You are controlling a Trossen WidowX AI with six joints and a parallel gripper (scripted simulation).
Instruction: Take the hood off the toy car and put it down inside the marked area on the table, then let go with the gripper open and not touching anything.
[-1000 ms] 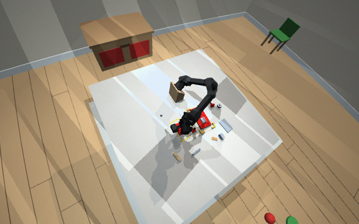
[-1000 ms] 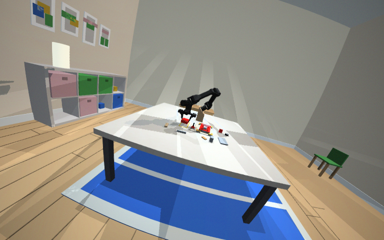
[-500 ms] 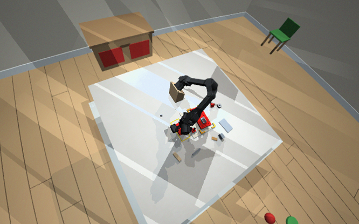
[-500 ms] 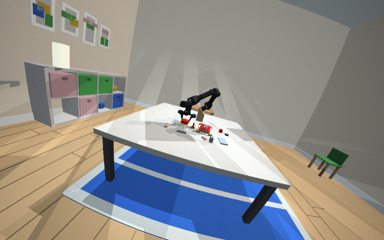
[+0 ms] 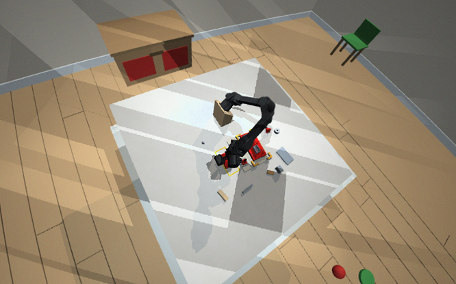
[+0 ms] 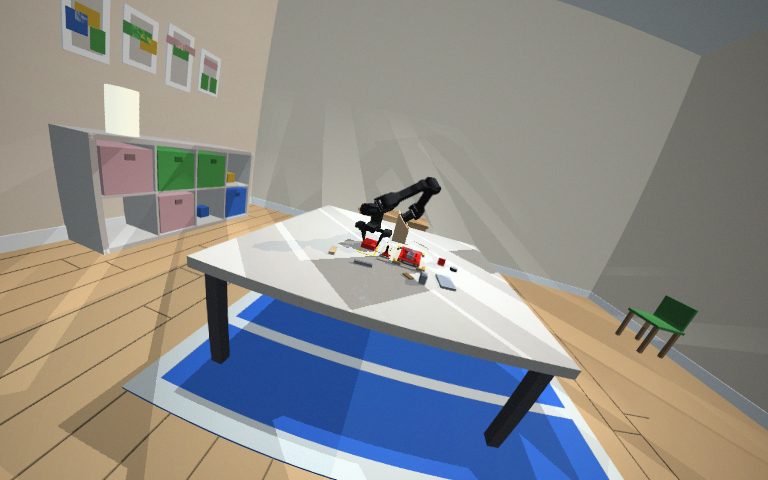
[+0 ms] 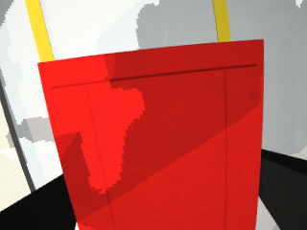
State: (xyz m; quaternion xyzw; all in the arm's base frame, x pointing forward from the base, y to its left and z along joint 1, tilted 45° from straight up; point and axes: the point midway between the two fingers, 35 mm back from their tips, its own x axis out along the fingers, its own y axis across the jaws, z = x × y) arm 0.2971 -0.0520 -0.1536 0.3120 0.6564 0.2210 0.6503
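Right now my gripper tip is right at the red hood.
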